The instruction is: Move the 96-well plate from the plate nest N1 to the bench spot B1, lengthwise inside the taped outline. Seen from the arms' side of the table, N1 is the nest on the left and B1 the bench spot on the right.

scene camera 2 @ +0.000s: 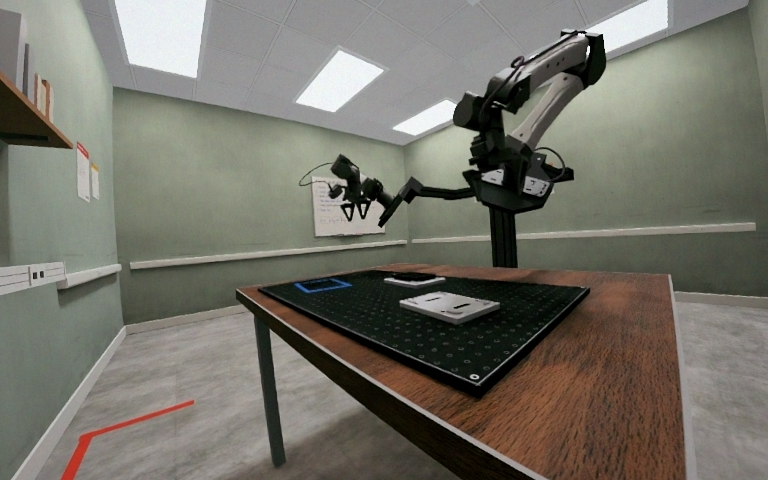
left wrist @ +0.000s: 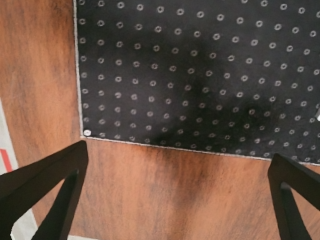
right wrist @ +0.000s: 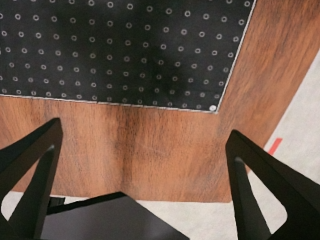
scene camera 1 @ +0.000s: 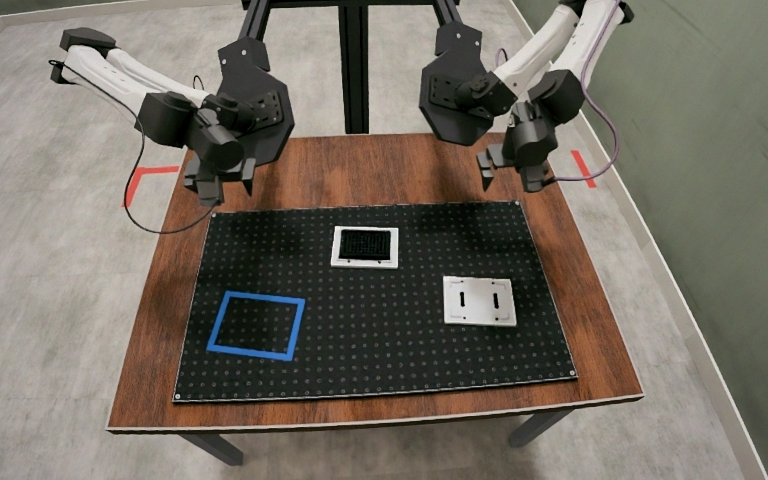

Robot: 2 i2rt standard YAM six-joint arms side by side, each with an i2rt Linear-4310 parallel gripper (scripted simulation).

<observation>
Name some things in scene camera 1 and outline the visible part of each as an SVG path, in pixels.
A black 96-well plate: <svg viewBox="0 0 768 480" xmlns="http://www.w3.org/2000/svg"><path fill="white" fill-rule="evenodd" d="M342 230L339 259L390 260L390 230Z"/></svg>
</observation>
